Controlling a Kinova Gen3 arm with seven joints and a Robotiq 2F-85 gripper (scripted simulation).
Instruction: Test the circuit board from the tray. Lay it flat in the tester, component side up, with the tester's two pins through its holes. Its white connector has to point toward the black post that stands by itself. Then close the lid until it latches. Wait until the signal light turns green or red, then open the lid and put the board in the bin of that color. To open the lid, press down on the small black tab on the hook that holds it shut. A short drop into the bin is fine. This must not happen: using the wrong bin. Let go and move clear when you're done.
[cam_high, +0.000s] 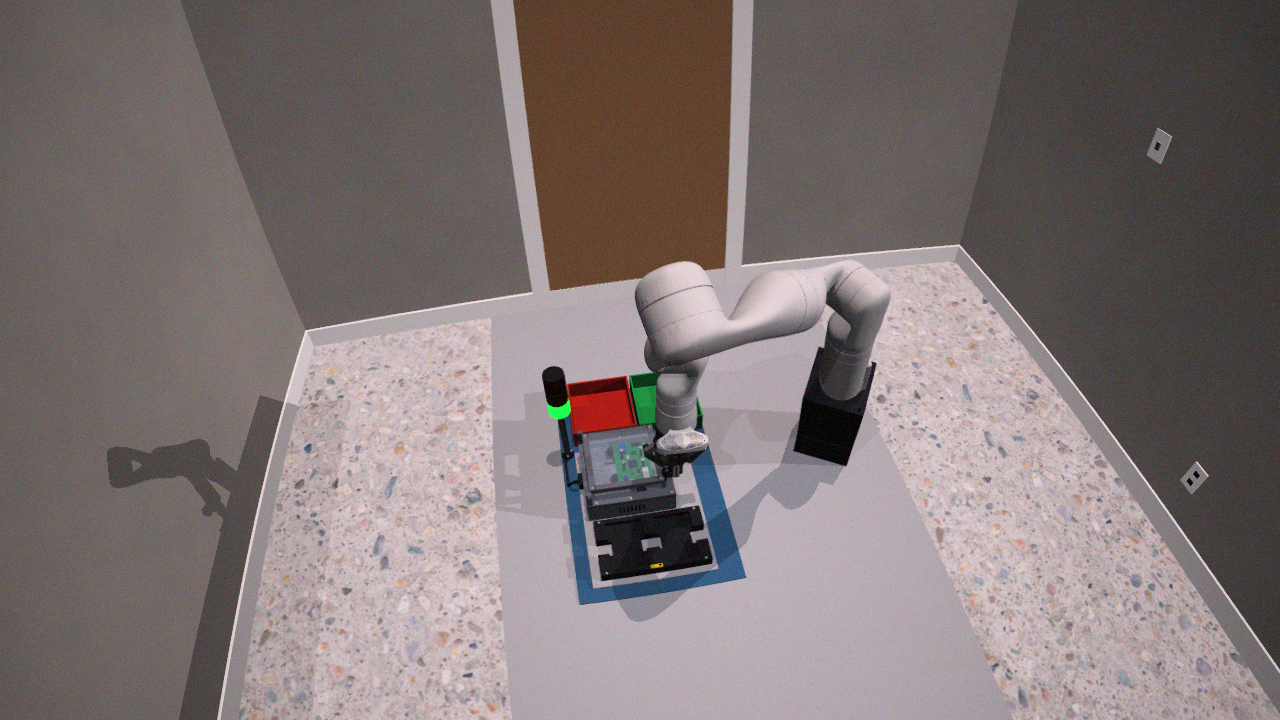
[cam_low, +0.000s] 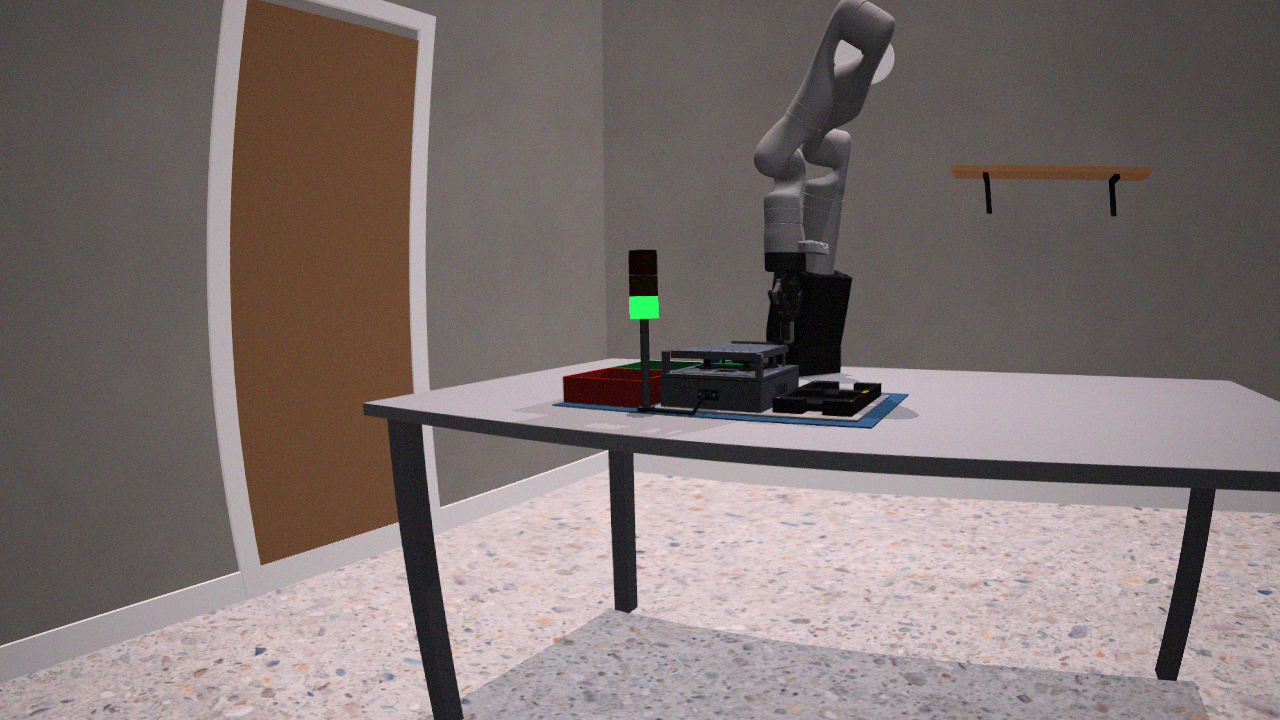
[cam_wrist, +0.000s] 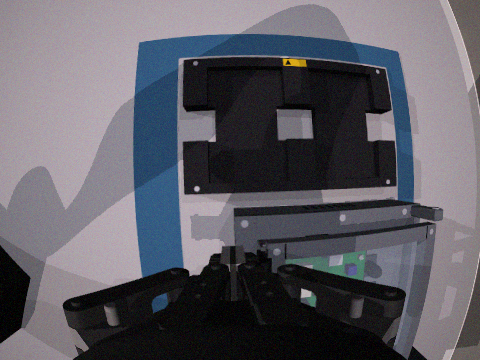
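The latch hook is 20 mm ahead of my hand, 10 mm to the right of it and 30 mm below it. Also, from my hand: green circuit board: 80 mm ahead, 60 mm to the right, 40 mm below; then green bin: 270 mm to the right, 100 mm below; then lid: 90 mm ahead, 60 mm to the right, 30 mm below.
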